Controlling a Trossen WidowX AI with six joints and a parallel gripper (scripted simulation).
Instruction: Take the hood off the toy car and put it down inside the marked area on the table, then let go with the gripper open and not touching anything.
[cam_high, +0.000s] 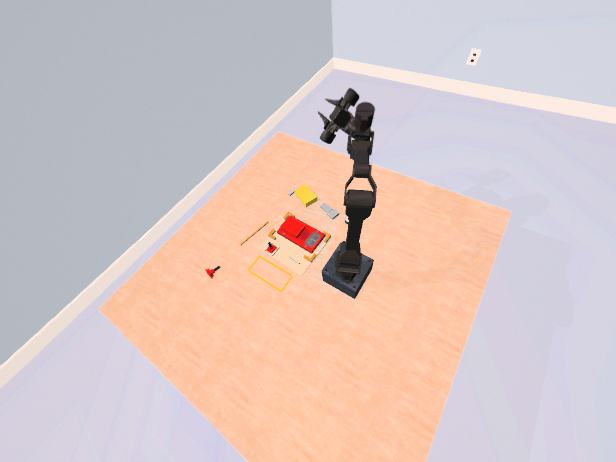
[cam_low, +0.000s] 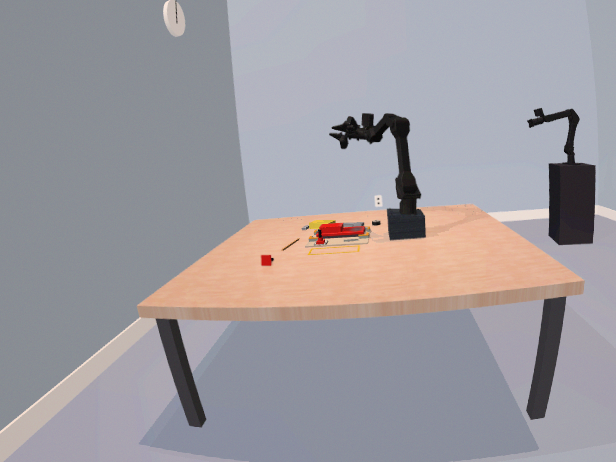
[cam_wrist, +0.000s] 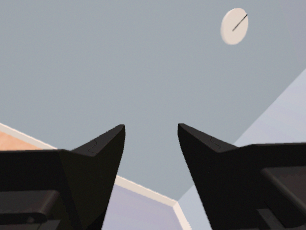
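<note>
My gripper tip is 40 mm past the hood, 290 mm to the right of it and 420 mm above it. Round my gripper tip: thin stick: 110 mm ahead, 410 mm to the left, 460 mm below; yellow block: 60 mm ahead, 100 mm to the left, 450 mm below.
</note>
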